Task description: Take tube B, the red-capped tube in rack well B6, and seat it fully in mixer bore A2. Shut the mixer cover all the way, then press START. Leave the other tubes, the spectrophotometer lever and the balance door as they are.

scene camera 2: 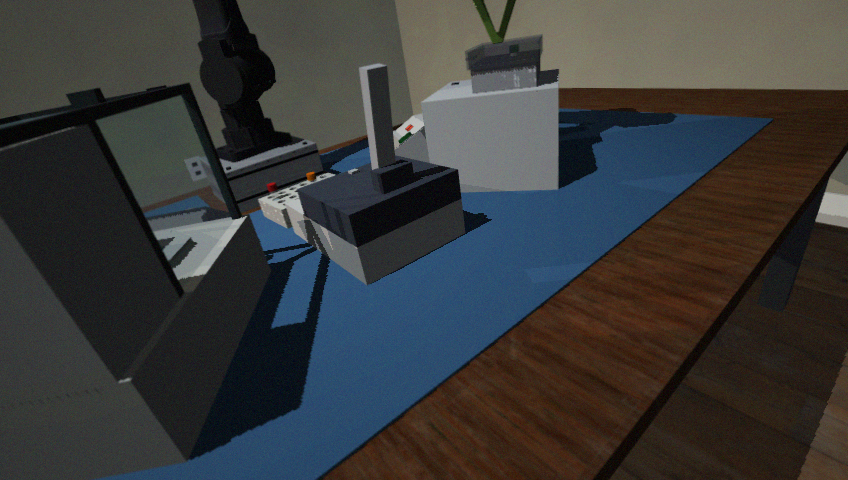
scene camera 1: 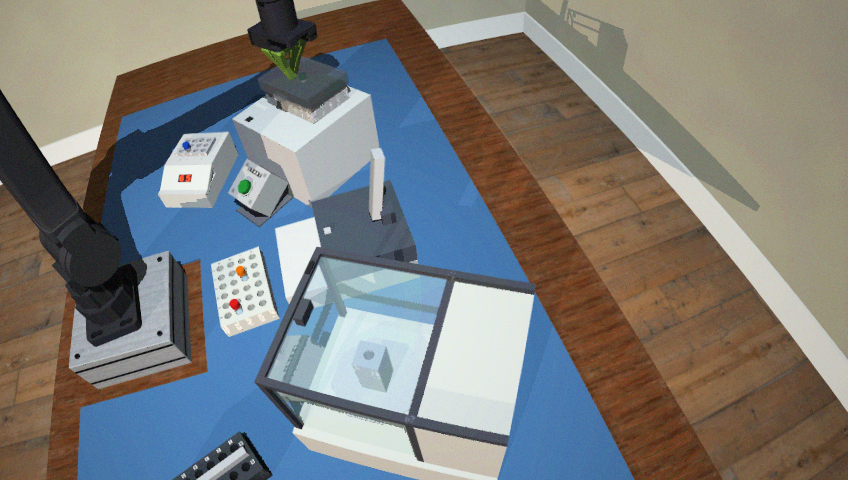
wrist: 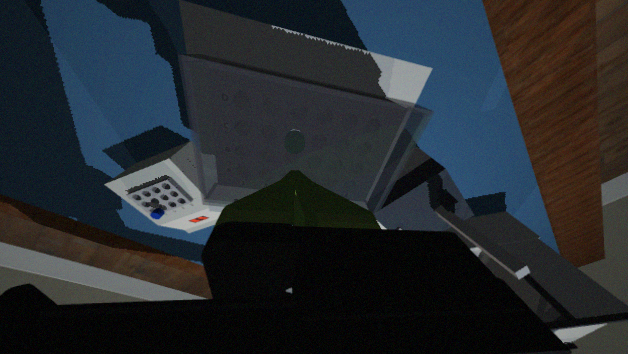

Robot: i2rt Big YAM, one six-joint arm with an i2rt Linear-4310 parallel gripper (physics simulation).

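Pixels of known places: gripper, fingertip midpoint: (scene camera 2: 497, 43) (scene camera 1: 293, 78) (wrist: 294, 178); arm's base at its link origin: (scene camera 2: 255, 149) (scene camera 1: 114, 306).
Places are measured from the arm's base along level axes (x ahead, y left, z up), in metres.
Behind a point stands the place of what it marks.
Observation:
The red-capped tube (scene camera 1: 234, 303) {x 0.185, y -0.070, z -0.019 m} (scene camera 2: 271, 186) {x 0.190, y -0.071, z -0.021 m} stands in the white rack (scene camera 1: 249, 325) {x 0.189, y -0.085, z -0.063 m} (scene camera 2: 274, 212) {x 0.204, y -0.086, z -0.054 m}; well labels are too small to read. The mixer (scene camera 1: 339, 154) {x 0.429, y 0.139, z -0.007 m} (scene camera 2: 493, 142) {x 0.439, y 0.144, z -0.001 m} is a tall white box. Its smoky see-through cover (scene camera 1: 327, 78) {x 0.448, y 0.190, z 0.116 m} (scene camera 2: 518, 48) {x 0.462, y 0.179, z 0.110 m} (wrist: 340, 125) {x 0.444, y 0.230, z 0.116 m} lies over the bore block; I cannot tell if it is fully down. The bores show dimly through it in the wrist view, and I make out no tube there. My gripper (scene camera 1: 291, 77) {x 0.397, y 0.230, z 0.116 m} (scene camera 2: 498, 40) {x 0.397, y 0.230, z 0.116 m} (wrist: 294, 178) {x 0.397, y 0.230, z 0.116 m} is shut and empty, its tips at the cover's top; contact is unclear. The green START button (scene camera 1: 243, 186) {x 0.252, y 0.149, z -0.004 m} is on a small console.
An orange-capped tube (scene camera 1: 240, 270) {x 0.208, y -0.016, z -0.019 m} (scene camera 2: 310, 176) {x 0.212, y -0.017, z -0.022 m} stands in the rack. A white block unit (scene camera 1: 178, 193) {x 0.124, y 0.243, z -0.036 m} (wrist: 175, 222) {x 0.126, y 0.294, z -0.017 m} holds a blue-capped tube (scene camera 1: 186, 145) {x 0.169, y 0.311, z 0.013 m} (wrist: 157, 213) {x 0.173, y 0.317, z 0.013 m}. The dark-topped spectrophotometer (scene camera 1: 351, 228) {x 0.387, y -0.045, z 0.007 m} (scene camera 2: 404, 220) {x 0.466, y -0.060, z -0.023 m} has an upright white lever (scene camera 1: 376, 184) {x 0.435, y -0.056, z 0.083 m} (scene camera 2: 378, 115) {x 0.445, y -0.050, z 0.082 m}. The glass balance (scene camera 1: 476, 356) {x 0.418, y -0.360, z 0.130 m} stands beyond.

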